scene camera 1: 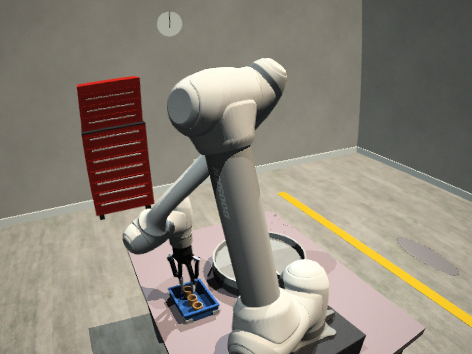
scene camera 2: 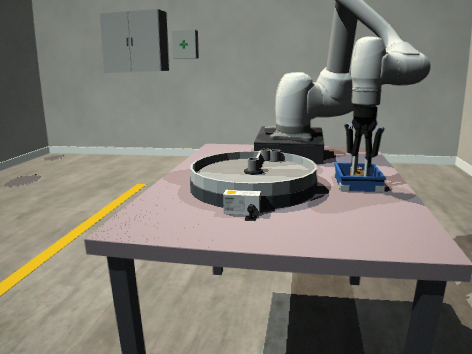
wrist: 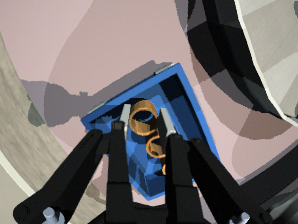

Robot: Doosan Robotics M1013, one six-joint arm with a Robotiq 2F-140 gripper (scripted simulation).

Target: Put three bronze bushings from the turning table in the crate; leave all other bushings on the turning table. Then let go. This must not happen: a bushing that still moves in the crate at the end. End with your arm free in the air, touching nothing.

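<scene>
There's a blue crate here, and (wrist: 174,93) and (scene camera 1: 200,293) are the same spot on it.
</scene>
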